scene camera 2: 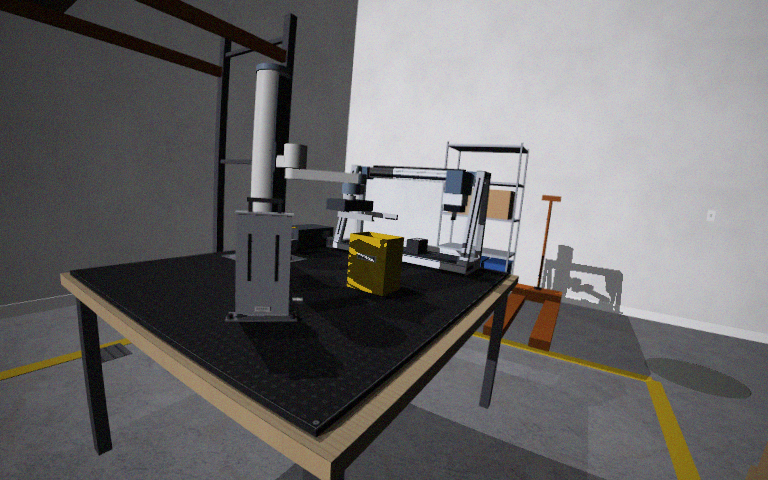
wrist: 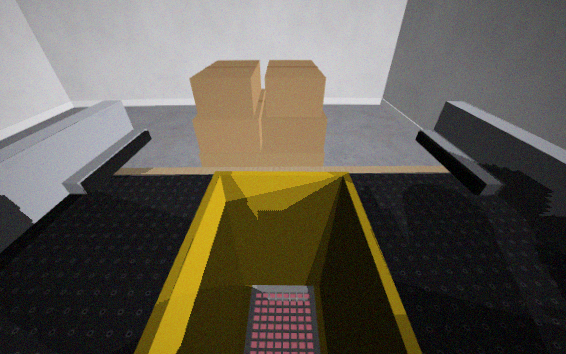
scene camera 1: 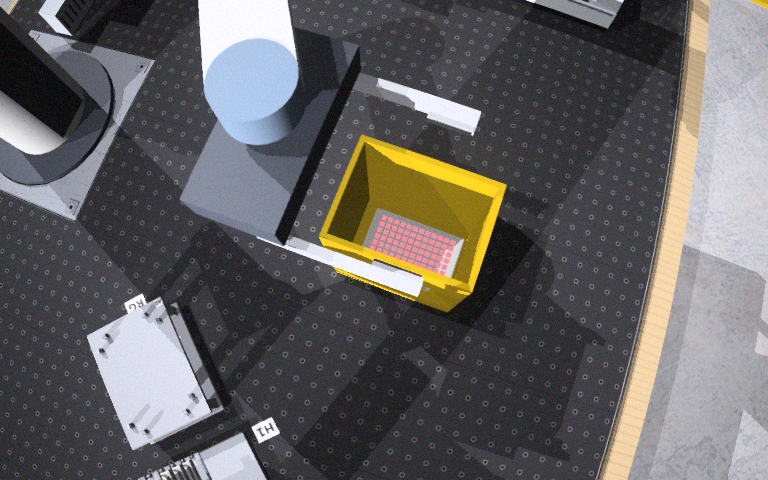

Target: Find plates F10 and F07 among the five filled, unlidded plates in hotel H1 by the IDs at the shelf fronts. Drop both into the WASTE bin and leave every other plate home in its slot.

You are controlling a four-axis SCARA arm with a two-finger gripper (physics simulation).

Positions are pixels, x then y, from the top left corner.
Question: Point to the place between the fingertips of my gripper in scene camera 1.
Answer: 451, 200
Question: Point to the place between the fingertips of my gripper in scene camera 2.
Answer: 385, 218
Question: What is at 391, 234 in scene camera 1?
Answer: A plate F10.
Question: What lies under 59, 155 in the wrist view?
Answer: My gripper.
